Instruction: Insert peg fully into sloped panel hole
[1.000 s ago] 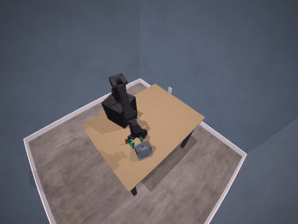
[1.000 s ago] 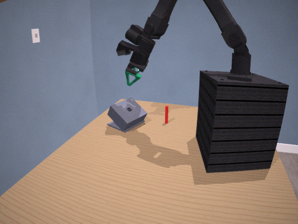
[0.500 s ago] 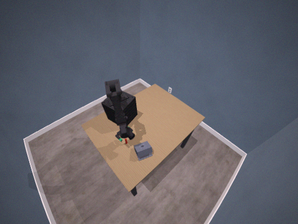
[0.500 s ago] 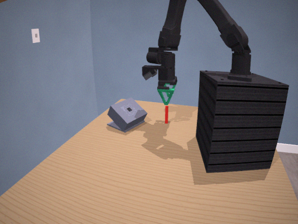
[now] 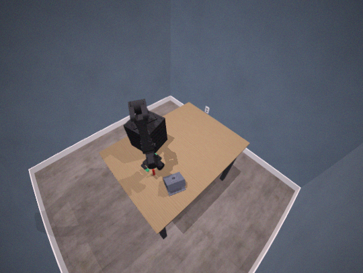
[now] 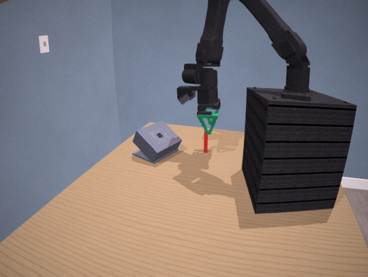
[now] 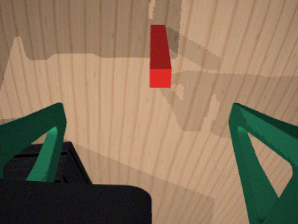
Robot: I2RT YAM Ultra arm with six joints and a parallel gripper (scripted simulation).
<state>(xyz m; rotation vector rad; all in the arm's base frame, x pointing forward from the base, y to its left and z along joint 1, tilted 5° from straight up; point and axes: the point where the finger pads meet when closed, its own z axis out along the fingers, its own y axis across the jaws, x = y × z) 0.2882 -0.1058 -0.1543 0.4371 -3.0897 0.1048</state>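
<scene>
Now: hand 2 cm short of the red peg and 6 cm above it.
</scene>
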